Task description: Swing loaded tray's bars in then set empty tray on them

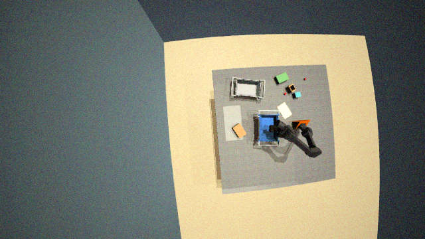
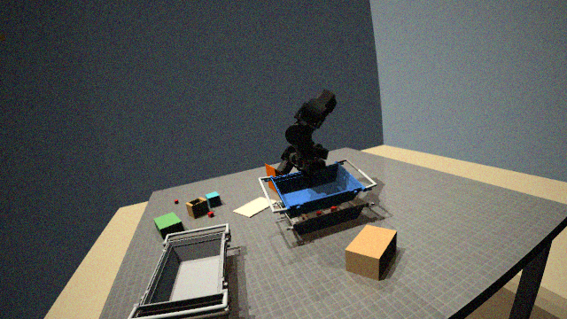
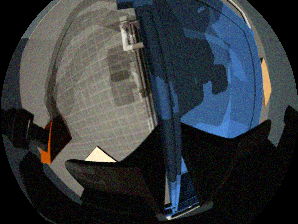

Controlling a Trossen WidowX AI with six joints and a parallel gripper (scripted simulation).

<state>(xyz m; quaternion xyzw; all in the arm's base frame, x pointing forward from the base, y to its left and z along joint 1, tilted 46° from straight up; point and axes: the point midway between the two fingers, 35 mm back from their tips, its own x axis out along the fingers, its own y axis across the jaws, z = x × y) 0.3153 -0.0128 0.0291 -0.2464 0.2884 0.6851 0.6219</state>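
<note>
Now: the blue tray 70 mm ahead of my gripper tip and 20 mm above it. Also, from my gripper tip: cream card (170 mm to the right, 170 mm behind, 100 mm below); cyan cube (330 mm to the right, 300 mm behind, 80 mm below); small brown box (400 mm to the right, 240 mm behind, 90 mm below).
</note>
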